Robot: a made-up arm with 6 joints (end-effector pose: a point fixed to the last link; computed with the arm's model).
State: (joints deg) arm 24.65 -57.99 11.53 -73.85 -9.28 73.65
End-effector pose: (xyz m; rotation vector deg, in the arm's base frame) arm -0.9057 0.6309 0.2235 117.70 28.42 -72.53
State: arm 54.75 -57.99 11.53 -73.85 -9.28 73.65
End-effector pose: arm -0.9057 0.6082 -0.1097 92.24 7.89 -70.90
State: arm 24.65 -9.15 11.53 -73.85 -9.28 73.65
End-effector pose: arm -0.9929 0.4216 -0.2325 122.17 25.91 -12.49
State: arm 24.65 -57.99 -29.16 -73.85 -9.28 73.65
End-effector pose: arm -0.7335 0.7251 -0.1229 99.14 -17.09 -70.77
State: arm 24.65 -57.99 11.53 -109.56 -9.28 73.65
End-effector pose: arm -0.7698 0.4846 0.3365 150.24 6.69 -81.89
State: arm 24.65 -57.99 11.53 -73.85 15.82 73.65
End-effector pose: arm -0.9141 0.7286 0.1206 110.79 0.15 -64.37
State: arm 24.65 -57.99 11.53 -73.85 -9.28 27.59
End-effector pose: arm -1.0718 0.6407 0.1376 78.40 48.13 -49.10
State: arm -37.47 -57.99 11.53 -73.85 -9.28 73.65
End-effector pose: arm -0.9057 0.1851 0.7149 -141.45 -69.07 53.08
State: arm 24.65 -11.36 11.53 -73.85 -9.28 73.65
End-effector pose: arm -0.9984 0.4313 -0.2115 122.36 26.10 -15.17
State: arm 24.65 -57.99 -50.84 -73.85 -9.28 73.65
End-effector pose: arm -0.6196 0.6632 -0.2950 86.09 -38.91 -67.13
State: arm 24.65 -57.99 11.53 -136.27 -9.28 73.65
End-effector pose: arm -0.7373 0.3230 0.3883 -148.21 12.92 73.73
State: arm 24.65 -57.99 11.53 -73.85 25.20 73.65
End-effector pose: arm -0.9073 0.7551 0.0746 107.30 -9.83 -60.88
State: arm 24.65 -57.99 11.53 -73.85 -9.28 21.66
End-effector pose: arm -1.0922 0.6310 0.1274 73.21 49.99 -45.98
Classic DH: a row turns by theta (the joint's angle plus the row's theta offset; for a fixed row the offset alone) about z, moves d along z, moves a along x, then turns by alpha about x. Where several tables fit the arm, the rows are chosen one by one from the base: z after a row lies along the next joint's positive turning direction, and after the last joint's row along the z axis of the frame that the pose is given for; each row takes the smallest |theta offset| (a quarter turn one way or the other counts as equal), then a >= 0, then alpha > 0; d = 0 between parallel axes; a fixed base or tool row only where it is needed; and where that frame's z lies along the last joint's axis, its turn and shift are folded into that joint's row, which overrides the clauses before.
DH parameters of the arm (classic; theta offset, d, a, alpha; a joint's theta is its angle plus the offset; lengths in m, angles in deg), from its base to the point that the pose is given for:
base (fixed): -90 0.0991 0 90
joint 1: 90 0.3968 0.0294 90
joint 2: 90 -0.1984 0.091 90
joint 3: -90 -0.4643 0.106 -90
joint 4: 90 0.0828 0.148 -90
joint 5: 0 -0.0976 -0.0036 -90
joint 6: -90 -0.2981 0.0777 90
tool (fixed): 90 -0.2263 0 0

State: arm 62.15 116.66 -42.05 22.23 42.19 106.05
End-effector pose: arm 0.4801 0.5784 -0.2834 24.59 -76.91 135.53
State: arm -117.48 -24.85 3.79 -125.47 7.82 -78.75
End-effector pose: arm -1.0503 -0.0399 0.6241 158.51 36.32 21.39
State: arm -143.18 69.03 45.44 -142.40 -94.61 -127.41
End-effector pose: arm 0.1449 -0.1454 0.4680 4.74 -146.91 -52.62
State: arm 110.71 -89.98 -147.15 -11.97 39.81 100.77
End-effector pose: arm -1.1460 -0.3504 0.3065 -138.31 -66.96 14.16
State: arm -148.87 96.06 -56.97 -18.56 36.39 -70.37
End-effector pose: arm 0.4370 -0.3915 0.4379 -81.09 -106.47 118.71
